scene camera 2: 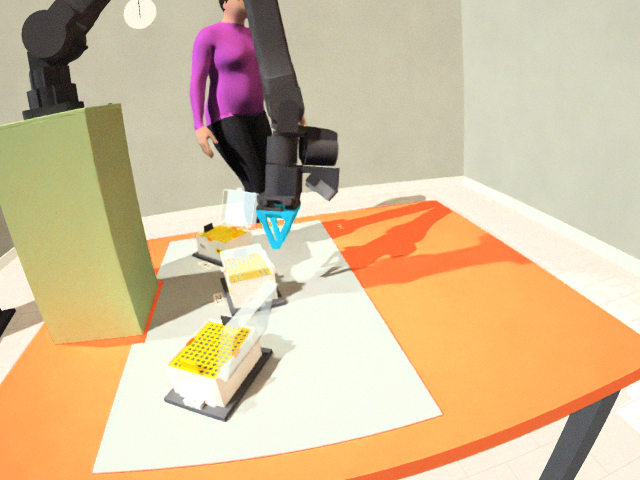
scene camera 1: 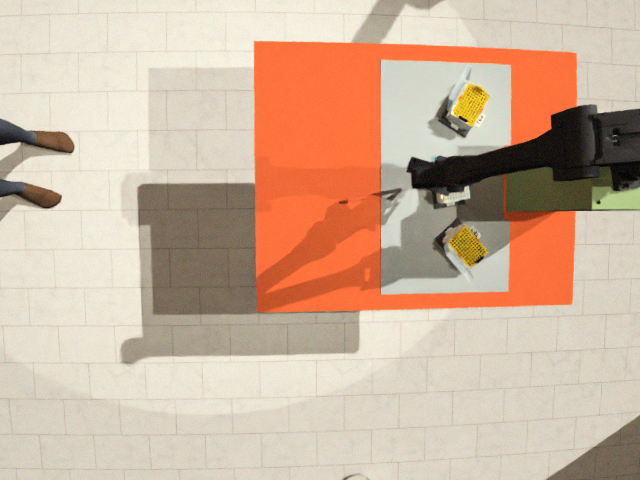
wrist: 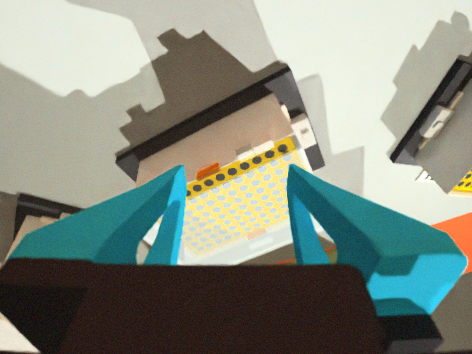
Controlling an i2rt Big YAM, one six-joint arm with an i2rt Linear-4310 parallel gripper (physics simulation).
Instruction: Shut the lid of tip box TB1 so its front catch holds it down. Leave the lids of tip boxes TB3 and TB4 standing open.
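Observation:
TB1, the middle tip box, has its clear lid swung over the yellow tip rack. One row of holes shows past the lid's edge in the wrist view. Whether the front catch holds it I cannot tell. My gripper is partly open and empty, above and beside TB1; the arm hides part of the box in scene camera 1. The box I take as TB4 and the one I take as TB3 have lids standing open.
All three boxes stand on a grey sheet on the orange table. A tall green pedestal carries the arm's base beside the sheet. A person in a purple top stands behind the table.

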